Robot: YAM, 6 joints.
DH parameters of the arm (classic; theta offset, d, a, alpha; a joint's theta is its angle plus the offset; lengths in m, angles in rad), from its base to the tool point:
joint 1: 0 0.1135 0.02 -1.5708
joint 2: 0 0 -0.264 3.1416
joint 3: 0.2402 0 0.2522 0
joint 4: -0.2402 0 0.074 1.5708
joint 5: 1.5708 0 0 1.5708
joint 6: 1.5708 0.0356 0 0
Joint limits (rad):
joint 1: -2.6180..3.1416
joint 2: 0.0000..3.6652
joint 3: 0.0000..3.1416
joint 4: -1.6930..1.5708
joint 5: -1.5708..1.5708
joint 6: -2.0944..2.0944
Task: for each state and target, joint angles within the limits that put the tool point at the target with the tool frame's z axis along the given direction. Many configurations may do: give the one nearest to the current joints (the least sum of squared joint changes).
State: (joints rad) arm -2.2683 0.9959 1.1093 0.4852 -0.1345 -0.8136
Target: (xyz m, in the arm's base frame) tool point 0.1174 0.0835 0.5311 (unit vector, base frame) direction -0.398 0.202 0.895
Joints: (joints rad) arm -2.6160 0.2689 1.3469 0.2278 0.3837 -0.8136
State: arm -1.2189 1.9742 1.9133 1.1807 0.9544 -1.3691
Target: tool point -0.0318 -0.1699 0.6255 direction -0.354 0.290 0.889
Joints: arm -1.6769 1.4793 1.8576 1.4675 0.3928 -1.3691
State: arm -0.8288 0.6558 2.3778 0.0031 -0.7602 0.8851
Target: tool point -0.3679 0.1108 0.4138 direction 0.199 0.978 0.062
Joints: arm -0.1999 0.0542 1.9732 -0.3614 -1.5088 0.8851
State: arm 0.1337 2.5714 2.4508 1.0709 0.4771 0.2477
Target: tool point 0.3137 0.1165 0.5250 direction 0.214 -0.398 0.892
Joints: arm 0.4035 1.8082 1.7645 1.5691 0.4669 0.2477
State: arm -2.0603 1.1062 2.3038 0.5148 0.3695 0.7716
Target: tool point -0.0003 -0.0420 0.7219 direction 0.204 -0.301 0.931
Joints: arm -1.8082 1.3423 2.4605 0.1957 -0.2726 0.7716
